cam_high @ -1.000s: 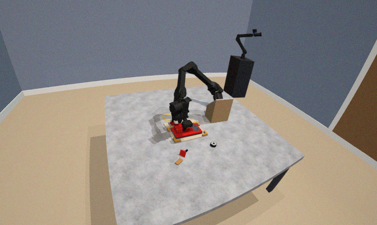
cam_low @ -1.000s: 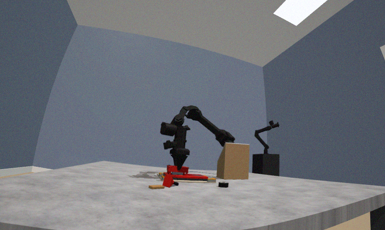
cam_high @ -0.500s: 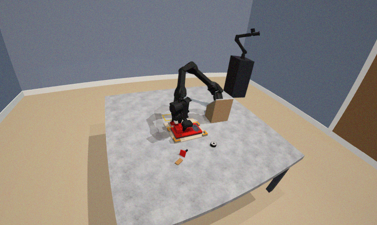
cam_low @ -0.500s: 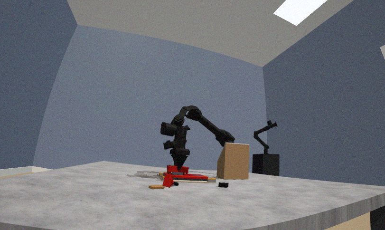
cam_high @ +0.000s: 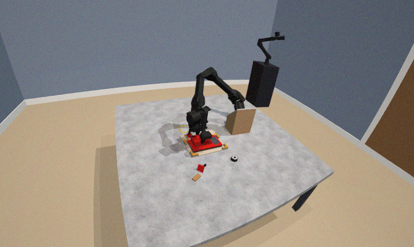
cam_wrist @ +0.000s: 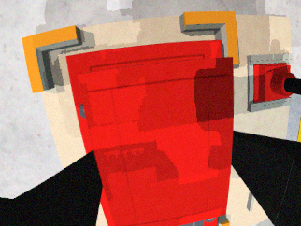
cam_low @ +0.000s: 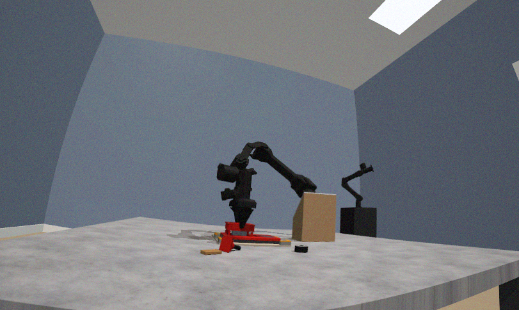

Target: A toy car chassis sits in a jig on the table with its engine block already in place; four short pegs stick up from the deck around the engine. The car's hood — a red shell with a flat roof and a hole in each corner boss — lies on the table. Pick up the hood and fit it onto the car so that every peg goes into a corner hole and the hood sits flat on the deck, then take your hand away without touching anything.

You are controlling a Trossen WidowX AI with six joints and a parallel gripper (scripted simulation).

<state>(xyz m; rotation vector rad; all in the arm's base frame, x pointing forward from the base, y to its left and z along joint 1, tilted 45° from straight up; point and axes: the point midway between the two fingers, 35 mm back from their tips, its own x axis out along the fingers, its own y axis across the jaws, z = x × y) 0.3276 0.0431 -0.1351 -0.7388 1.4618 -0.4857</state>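
Right now my gripper tip is 10 mm below the red hood. Round my gripper tip: black wheel: 180 mm behind, 160 mm to the left, 40 mm below; grey engine block: 30 mm below, 10 mm to the left; tan block: 250 mm to the left, 80 mm ahead, 50 mm below.
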